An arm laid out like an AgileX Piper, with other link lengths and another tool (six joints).
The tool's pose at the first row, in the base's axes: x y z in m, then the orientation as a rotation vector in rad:
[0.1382 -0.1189 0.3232 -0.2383 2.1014 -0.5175]
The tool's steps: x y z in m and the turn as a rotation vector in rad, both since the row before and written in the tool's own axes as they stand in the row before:
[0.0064 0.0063 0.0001 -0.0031 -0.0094 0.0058]
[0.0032 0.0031 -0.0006 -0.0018 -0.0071 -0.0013]
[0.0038 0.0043 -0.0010 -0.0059 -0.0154 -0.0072]
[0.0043 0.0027 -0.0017 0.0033 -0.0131 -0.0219]
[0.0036 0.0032 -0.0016 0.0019 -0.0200 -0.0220]
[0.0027 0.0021 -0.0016 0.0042 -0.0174 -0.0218]
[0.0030 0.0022 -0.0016 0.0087 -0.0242 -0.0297]
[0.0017 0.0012 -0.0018 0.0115 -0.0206 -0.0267]
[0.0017 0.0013 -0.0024 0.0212 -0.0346 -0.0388]
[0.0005 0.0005 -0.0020 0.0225 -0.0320 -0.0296]
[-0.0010 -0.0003 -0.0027 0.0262 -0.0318 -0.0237]
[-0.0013 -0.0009 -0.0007 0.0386 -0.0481 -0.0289]
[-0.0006 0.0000 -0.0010 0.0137 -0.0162 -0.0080]
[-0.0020 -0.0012 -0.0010 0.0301 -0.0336 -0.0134]
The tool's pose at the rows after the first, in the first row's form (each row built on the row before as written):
[0.1349 -0.1156 0.3155 -0.2359 2.0933 -0.5088]
[0.1328 -0.1138 0.3120 -0.2398 2.0869 -0.5062]
[0.1300 -0.1111 0.3077 -0.2540 2.0735 -0.5011]
[0.1263 -0.1099 0.3040 -0.2776 2.0590 -0.5148]
[0.1231 -0.1081 0.3005 -0.3034 2.0380 -0.5254]
[0.1204 -0.1070 0.2981 -0.3269 2.0185 -0.5387]
[0.1175 -0.1060 0.2954 -0.3570 1.9902 -0.5594]
[0.1151 -0.1054 0.2942 -0.3813 1.9642 -0.5816]
[0.1122 -0.1046 0.2931 -0.4144 1.9197 -0.6163]
[0.1102 -0.1040 0.2931 -0.4366 1.8775 -0.6464]
[0.1081 -0.1030 0.2948 -0.4503 1.8343 -0.6754]
[0.1079 -0.1028 0.2965 -0.4646 1.7696 -0.7127]
[0.1071 -0.1022 0.2971 -0.4672 1.7476 -0.7244]
[0.1067 -0.1016 0.2995 -0.4684 1.7014 -0.7474]

